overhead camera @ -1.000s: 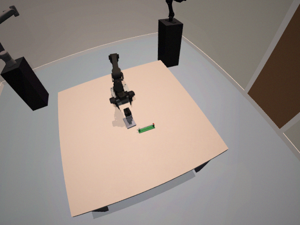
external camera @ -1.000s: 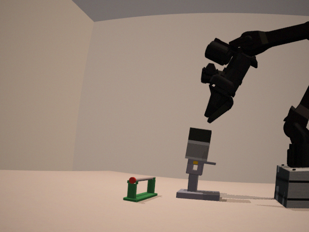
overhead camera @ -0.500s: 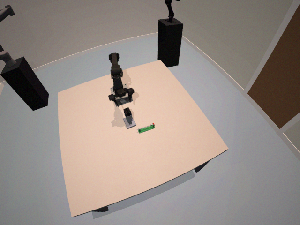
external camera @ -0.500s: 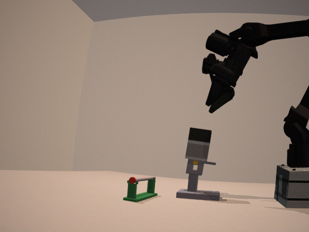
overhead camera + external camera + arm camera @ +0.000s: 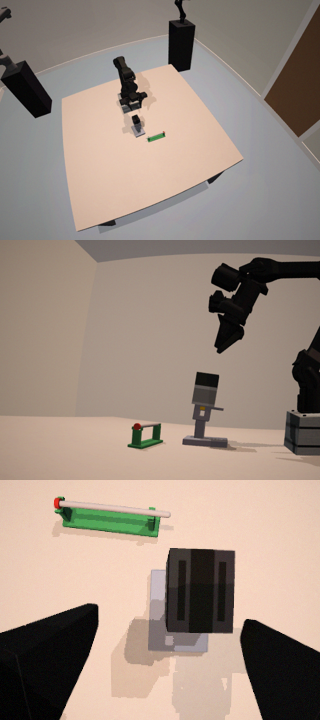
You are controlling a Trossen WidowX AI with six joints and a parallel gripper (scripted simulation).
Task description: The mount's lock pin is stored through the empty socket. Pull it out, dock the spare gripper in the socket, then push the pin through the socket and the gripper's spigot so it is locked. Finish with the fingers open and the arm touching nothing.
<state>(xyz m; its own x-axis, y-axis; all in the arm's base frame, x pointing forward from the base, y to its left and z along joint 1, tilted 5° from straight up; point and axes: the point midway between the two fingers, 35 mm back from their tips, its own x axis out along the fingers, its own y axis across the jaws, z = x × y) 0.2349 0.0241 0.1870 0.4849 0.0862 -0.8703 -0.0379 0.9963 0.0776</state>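
Right now the cradle is 13 cm ahead of my gripper tip, 9 cm to the left of it and 21 cm below it. Also, from my gripper tip: spare gripper: 3 cm ahead, 2 cm to the right, 11 cm below; then socket: 2 cm ahead, 2 cm to the right, 19 cm below.
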